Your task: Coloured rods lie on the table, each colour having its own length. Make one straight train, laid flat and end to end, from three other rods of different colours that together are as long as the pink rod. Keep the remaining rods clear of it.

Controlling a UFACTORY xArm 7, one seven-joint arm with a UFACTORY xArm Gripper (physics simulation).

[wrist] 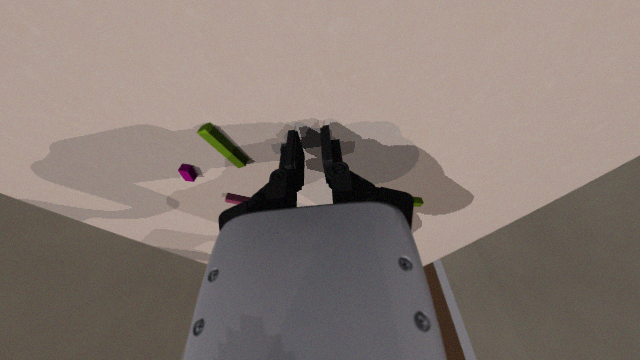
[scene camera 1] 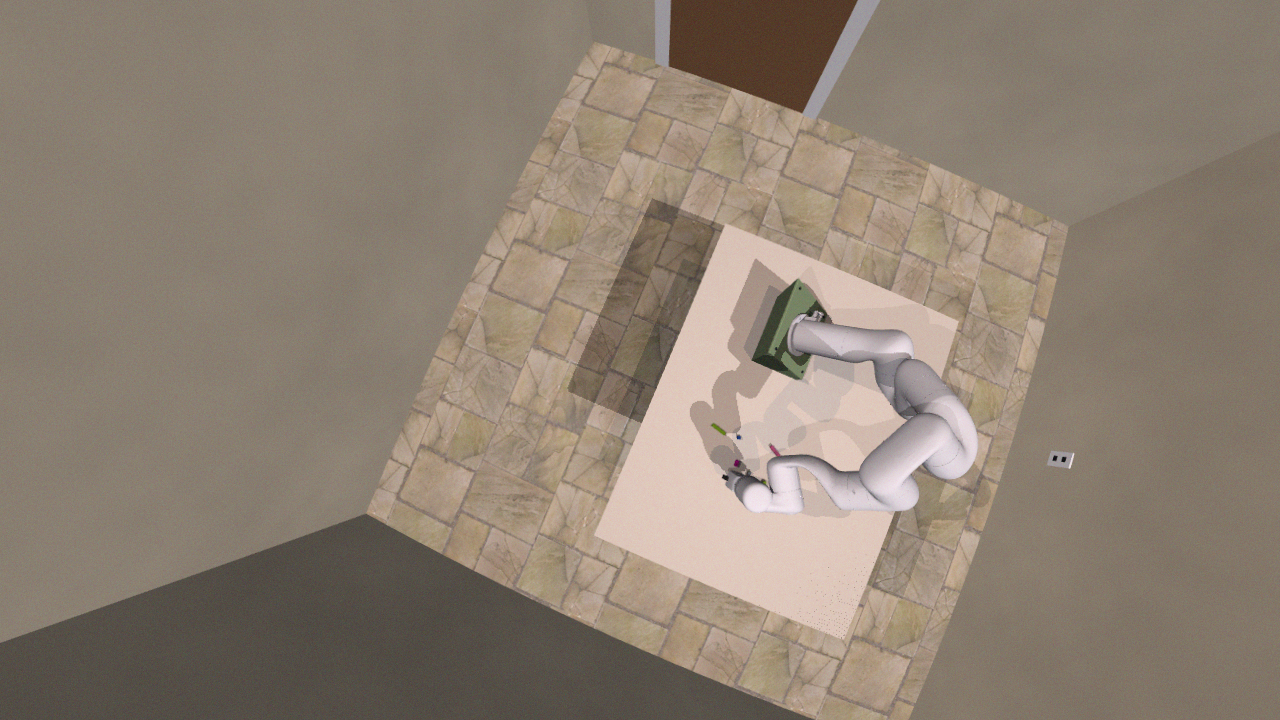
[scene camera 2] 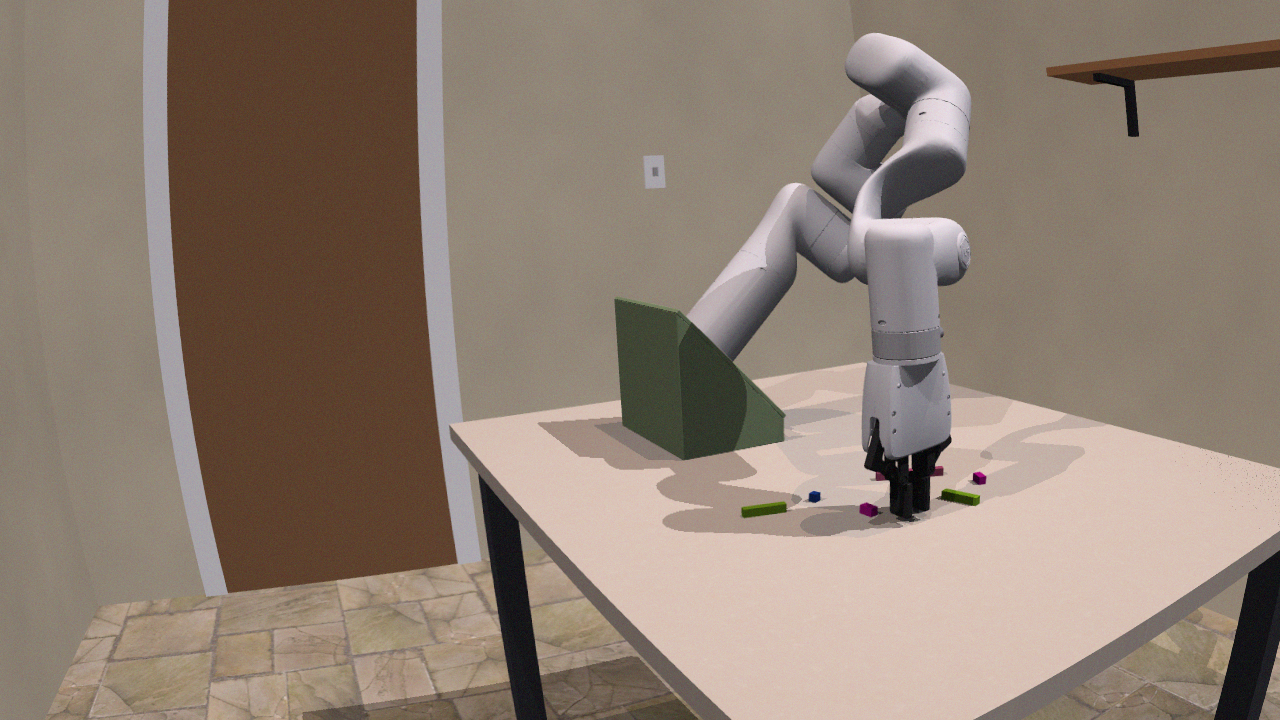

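Where they show: gripper, fingertip midpoint: (wrist: pixel 311 140) (scene camera 2: pixel 909 511); arm's base, link origin: (scene camera 1: pixel 798 334) (scene camera 2: pixel 699 351).
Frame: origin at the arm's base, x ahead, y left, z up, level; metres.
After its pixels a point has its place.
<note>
The pink rod (scene camera 1: pixel 774 449) {x 0.321, y 0.133, z -0.115 m} (scene camera 2: pixel 938 471) {x 0.351, y 0.196, z -0.120 m} (wrist: pixel 236 198) {x 0.349, y 0.189, z -0.119 m} lies flat, partly hidden by the arm. A lime rod (scene camera 1: pixel 718 428) {x 0.353, y -0.052, z -0.115 m} (scene camera 2: pixel 763 509) {x 0.360, y -0.052, z -0.118 m} (wrist: pixel 418 201) {x 0.358, y -0.068, z -0.118 m} lies left of the gripper in scene camera 2; another lime rod (scene camera 2: pixel 960 497) {x 0.450, y 0.163, z -0.119 m} (wrist: pixel 222 145) {x 0.452, y 0.164, z -0.116 m} lies right. One magenta rod (scene camera 1: pixel 736 462) {x 0.416, y 0.050, z -0.116 m} (scene camera 2: pixel 868 509) {x 0.425, y 0.048, z -0.117 m} lies beside the fingers; another magenta rod (scene camera 2: pixel 979 478) {x 0.412, y 0.220, z -0.117 m} (wrist: pixel 188 172) {x 0.409, y 0.221, z -0.116 m} lies farther right. A short blue rod (scene camera 1: pixel 738 437) {x 0.346, y 0.016, z -0.115 m} (scene camera 2: pixel 814 496) {x 0.350, y 0.016, z -0.118 m} lies apart. My gripper (scene camera 1: pixel 729 478) {x 0.461, y 0.082, z -0.116 m} (scene camera 2: pixel 913 508) {x 0.461, y 0.082, z -0.116 m} (wrist: pixel 311 140) {x 0.461, y 0.082, z -0.116 m} is low at the tabletop, open by a narrow gap. A dark patch between the tips may be a rod or shadow.
The pale table top (scene camera 1: pixel 751 559) {x 0.654, y 0.246, z -0.126 m} (scene camera 2: pixel 1029 608) {x 0.713, y 0.060, z -0.126 m} carries the rods. The green wedge-shaped mount (scene camera 1: pixel 776 344) {x 0.078, y -0.055, z 0.067 m} (scene camera 2: pixel 680 385) {x 0.111, y -0.065, z -0.023 m} holds the arm's base, behind the rods in scene camera 2. A wall shelf (scene camera 2: pixel 1181 64) is at the upper right. Arm shadows fall across the table.
</note>
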